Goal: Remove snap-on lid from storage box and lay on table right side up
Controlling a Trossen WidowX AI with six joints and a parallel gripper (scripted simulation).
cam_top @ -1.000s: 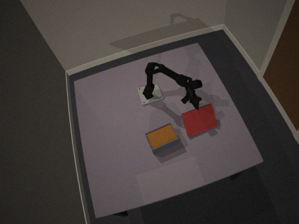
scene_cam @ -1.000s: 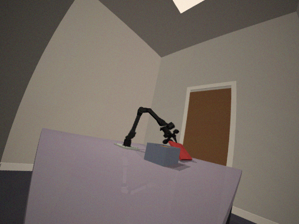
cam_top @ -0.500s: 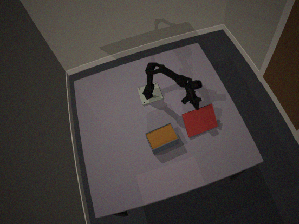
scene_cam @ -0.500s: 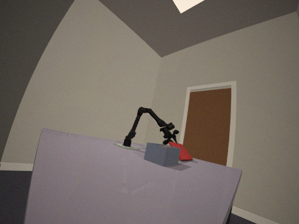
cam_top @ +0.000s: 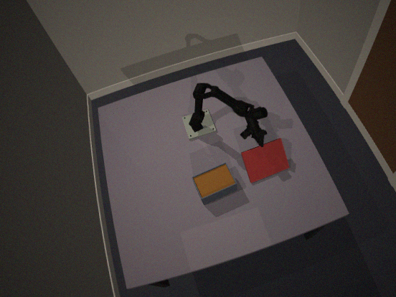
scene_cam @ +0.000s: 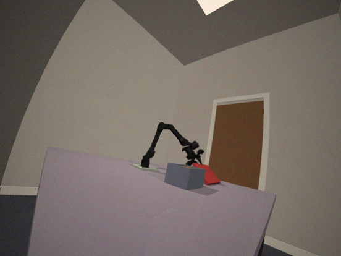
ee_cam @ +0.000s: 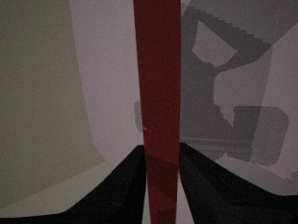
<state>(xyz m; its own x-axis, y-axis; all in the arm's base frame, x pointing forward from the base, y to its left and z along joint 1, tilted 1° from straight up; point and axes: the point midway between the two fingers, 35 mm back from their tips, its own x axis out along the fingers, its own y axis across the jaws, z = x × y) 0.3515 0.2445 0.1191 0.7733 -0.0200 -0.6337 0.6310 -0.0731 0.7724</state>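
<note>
Right now my gripper tip is 7 cm short of the red lid, 1 cm to the left of it and 5 cm above it. The rest, counted from my gripper tip: grey storage box: 4 cm ahead, 33 cm to the right, 6 cm below.
</note>
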